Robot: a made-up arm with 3 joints. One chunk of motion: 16 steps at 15 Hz.
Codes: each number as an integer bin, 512 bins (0 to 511) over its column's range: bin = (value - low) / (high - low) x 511, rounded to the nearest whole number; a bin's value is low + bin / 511 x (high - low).
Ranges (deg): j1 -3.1..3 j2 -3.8..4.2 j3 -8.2..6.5
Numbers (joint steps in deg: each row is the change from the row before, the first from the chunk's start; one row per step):
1: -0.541 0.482 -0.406
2: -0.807 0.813 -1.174
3: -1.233 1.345 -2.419
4: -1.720 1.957 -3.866
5: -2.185 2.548 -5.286
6: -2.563 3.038 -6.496
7: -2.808 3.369 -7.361
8: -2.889 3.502 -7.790
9: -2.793 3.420 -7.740
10: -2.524 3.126 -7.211
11: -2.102 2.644 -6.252
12: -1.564 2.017 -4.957
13: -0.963 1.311 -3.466
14: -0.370 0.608 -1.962
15: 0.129 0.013 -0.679
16: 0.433 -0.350 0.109
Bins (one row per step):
1: 214 274 271
2: 192 295 244
3: 156 329 201
4: 116 368 151
5: 77 405 101
6: 45 437 59
7: 24 458 29
8: 18 466 14
9: 26 461 16
10: 48 442 34
11: 84 412 68
12: 129 372 113
13: 179 326 165
14: 229 282 217
15: 270 244 261
16: 296 220 289

